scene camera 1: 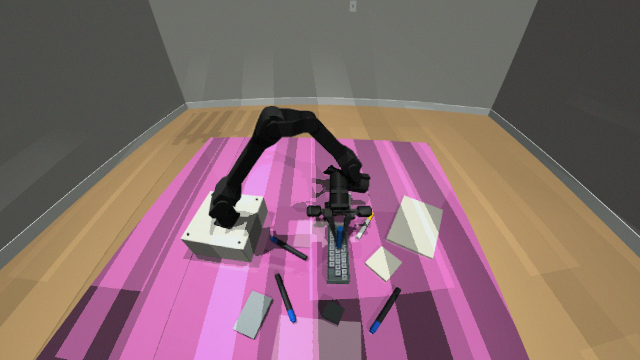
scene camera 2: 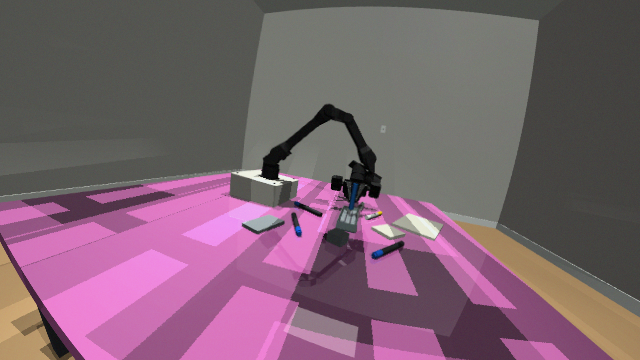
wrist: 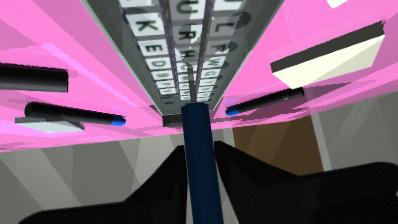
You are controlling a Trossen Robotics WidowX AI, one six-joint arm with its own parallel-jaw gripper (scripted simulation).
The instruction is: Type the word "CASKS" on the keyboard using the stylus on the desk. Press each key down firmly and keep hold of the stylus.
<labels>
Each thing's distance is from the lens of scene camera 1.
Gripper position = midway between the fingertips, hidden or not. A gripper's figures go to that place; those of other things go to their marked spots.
my gripper (scene camera 1: 339, 241): 0.60 m
grey plate (scene camera 1: 250, 319): 0.62 m
</labels>
